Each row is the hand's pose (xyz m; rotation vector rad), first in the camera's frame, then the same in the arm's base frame.
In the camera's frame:
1: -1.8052 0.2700 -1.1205 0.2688 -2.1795 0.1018
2: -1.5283 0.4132 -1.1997 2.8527 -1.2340 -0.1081
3: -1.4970 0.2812 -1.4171 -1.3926 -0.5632 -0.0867
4: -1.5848 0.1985 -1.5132 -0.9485 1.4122 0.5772
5: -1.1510 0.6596 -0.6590 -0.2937 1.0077 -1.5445
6: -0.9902 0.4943 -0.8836 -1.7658 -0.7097 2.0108
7: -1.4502 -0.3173 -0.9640 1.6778 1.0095 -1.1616
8: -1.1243 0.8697 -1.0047 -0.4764 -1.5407 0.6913
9: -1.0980 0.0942 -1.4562 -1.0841 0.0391 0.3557
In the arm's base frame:
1: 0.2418 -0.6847 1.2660 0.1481 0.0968 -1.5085
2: 0.3061 -0.4103 1.1109 -0.3343 0.9118 2.5161
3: 0.1510 -0.2667 1.2558 0.2951 1.4699 0.2481
4: 0.0835 -0.2767 1.3941 1.8354 1.8718 1.6850
5: 0.5028 -0.4829 0.4390 0.2026 -2.5798 0.0282
6: 0.2836 -0.2555 0.5014 0.8435 -0.3306 1.0031
7: -0.3968 -0.6957 0.9703 -0.4086 -1.0974 1.1475
8: 0.6675 -0.1716 0.6398 0.6993 0.3751 -0.6584
9: -0.1296 -0.0164 1.0226 1.0838 1.6004 0.4782

